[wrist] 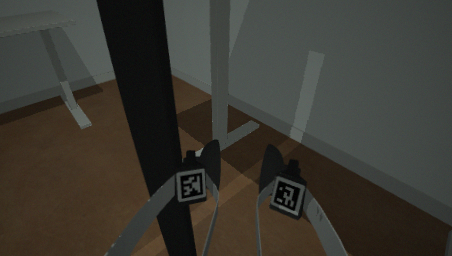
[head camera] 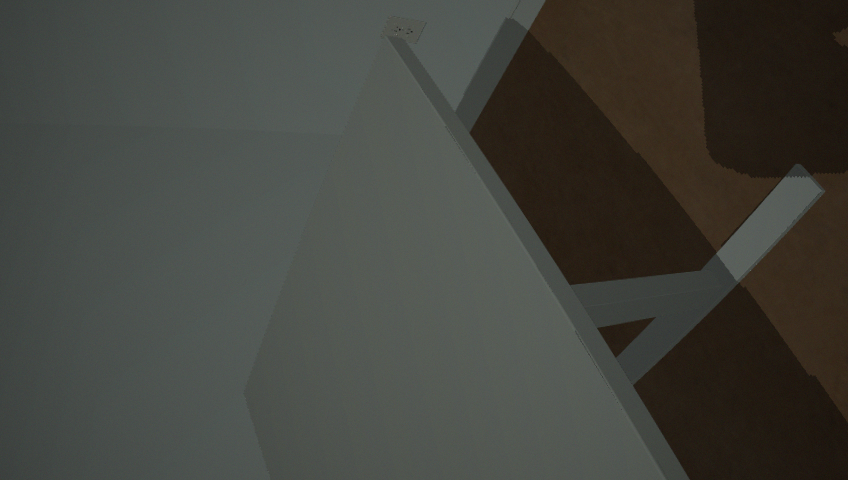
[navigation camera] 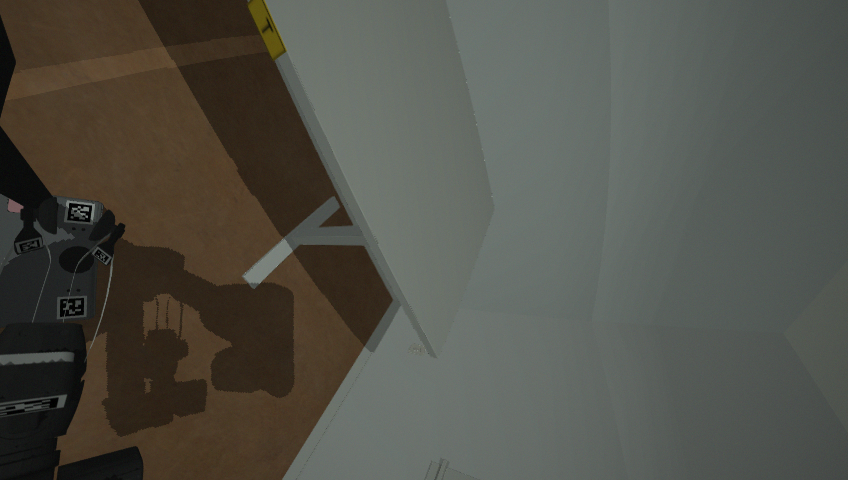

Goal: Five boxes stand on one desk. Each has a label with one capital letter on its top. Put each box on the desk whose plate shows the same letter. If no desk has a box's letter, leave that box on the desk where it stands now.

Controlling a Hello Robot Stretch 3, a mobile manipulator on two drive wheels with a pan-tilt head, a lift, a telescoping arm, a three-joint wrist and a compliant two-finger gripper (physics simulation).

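A white desk [head camera: 416,267] [navigation camera: 386,148] stands against the wall, with a yellow plate [navigation camera: 266,28] reading T on its front edge at the top of the navigation view. No boxes show on the visible parts of its top. Another pale desk [wrist: 30,25] shows partly at the upper left of the wrist view; no plate shows on that part. My gripper [navigation camera: 75,220] [wrist: 241,159] is open and empty, over the floor in front of the T desk. The five boxes do not show in these views.
The T desk's leg and foot [head camera: 773,223] [navigation camera: 267,261] extend over the brown floor [navigation camera: 196,196]. My dark mast [wrist: 142,100] crosses the wrist view. The other desk's foot [wrist: 77,115] stands at the left. A wall outlet [head camera: 404,29] is beyond the T desk's end.
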